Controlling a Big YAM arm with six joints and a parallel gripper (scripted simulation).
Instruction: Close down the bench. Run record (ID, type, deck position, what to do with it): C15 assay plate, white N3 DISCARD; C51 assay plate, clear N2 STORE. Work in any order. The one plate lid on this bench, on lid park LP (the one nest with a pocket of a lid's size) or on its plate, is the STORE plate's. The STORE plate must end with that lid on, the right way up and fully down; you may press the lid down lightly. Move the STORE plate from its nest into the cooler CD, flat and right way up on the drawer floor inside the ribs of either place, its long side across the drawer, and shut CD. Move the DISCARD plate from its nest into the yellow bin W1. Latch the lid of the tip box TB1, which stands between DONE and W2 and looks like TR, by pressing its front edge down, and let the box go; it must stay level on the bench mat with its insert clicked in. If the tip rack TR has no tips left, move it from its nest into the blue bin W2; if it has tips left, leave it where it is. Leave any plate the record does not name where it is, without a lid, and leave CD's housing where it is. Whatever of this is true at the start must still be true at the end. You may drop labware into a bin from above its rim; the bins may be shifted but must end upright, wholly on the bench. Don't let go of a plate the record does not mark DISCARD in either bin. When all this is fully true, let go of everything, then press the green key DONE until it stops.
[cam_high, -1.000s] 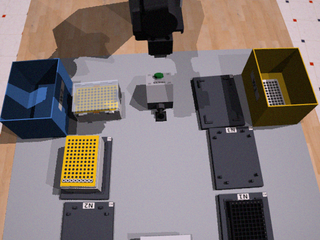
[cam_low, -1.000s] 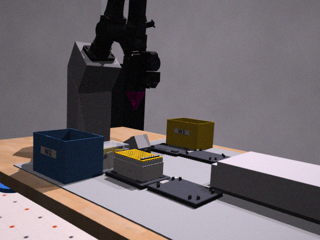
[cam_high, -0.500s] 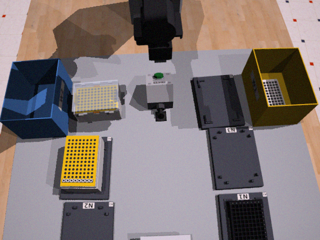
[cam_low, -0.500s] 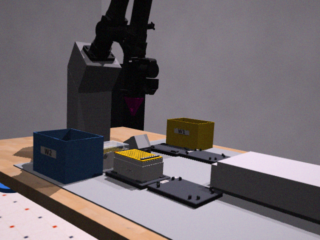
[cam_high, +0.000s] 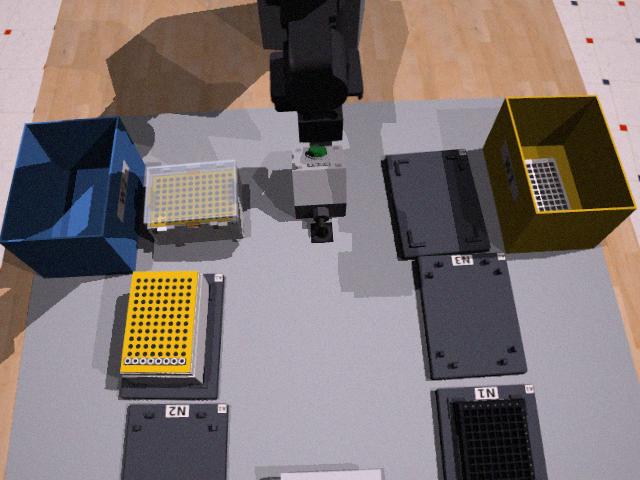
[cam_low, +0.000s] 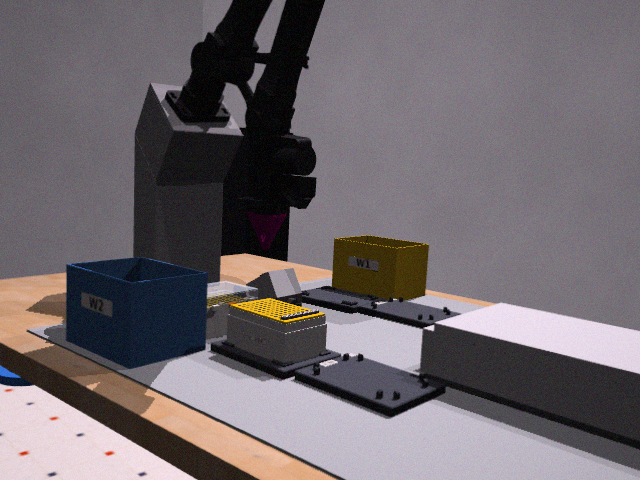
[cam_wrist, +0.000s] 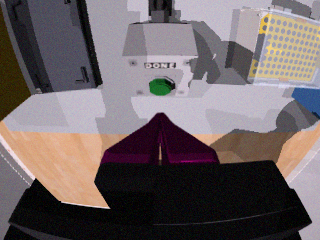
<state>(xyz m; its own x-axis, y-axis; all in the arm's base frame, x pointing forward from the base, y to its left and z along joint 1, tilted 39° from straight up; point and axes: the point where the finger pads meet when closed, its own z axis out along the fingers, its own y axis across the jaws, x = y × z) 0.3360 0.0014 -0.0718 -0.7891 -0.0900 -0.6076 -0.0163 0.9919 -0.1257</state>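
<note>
The green DONE key lies 6 cm below my hand and 1 cm ahead of it. From my hand the other things lie so: tip rack TR: 23 cm ahead, 20 cm to the right, 7 cm below; lid park LP: 17 cm to the left, 12 cm below, 6 cm ahead; nest N3: 22 cm ahead, 19 cm to the left, 12 cm below.
</note>
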